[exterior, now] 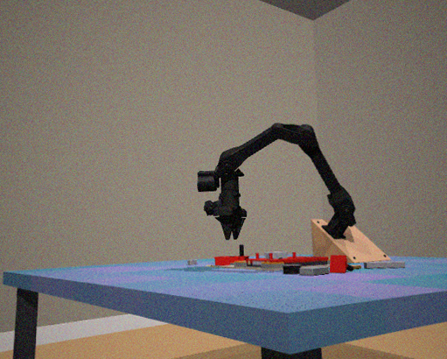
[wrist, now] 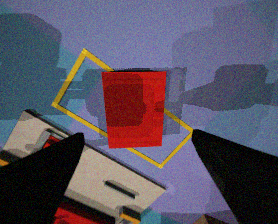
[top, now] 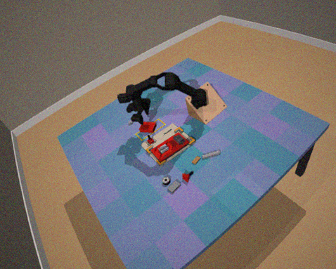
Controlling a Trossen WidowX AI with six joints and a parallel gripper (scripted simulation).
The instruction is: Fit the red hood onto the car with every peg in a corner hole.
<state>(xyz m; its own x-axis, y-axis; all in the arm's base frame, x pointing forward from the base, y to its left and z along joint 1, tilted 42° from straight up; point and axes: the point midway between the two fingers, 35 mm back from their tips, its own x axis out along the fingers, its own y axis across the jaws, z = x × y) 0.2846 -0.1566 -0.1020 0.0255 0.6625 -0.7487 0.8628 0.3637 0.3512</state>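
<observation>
My gripper tip is 60 mm above the red hood. From my gripper tip the other things lie so: grey engine block: 70 mm ahead, 250 mm to the left, 50 mm below; then wheel: 200 mm ahead, 400 mm to the left, 70 mm below.
</observation>
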